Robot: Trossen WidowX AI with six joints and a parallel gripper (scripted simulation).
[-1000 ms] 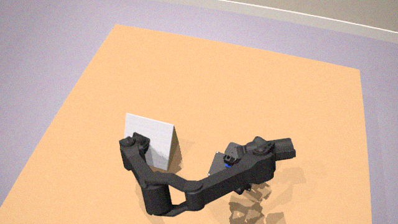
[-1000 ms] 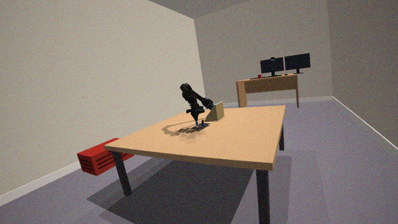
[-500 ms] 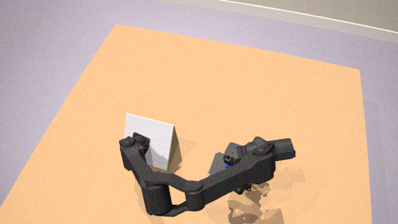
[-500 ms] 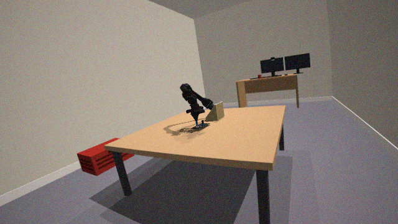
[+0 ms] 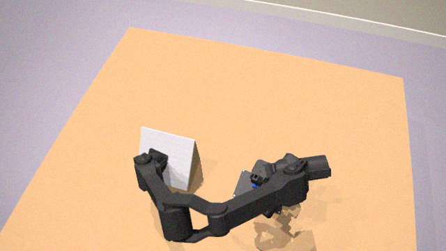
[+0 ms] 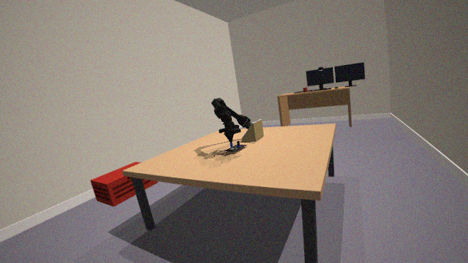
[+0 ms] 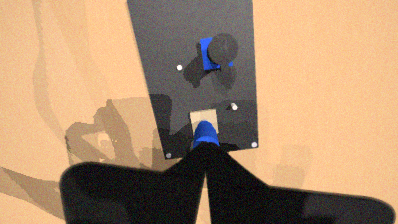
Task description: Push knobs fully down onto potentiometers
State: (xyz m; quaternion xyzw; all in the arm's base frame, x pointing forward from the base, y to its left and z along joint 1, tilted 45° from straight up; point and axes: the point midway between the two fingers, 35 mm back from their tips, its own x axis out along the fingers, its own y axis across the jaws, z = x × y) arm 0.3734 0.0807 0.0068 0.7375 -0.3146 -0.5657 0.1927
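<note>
Now: gripper tip 1 cm above the blue knob. The rest, counted from my gripper tip: dark knob 6 cm behind, 2 cm to the left, 2 cm below.
</note>
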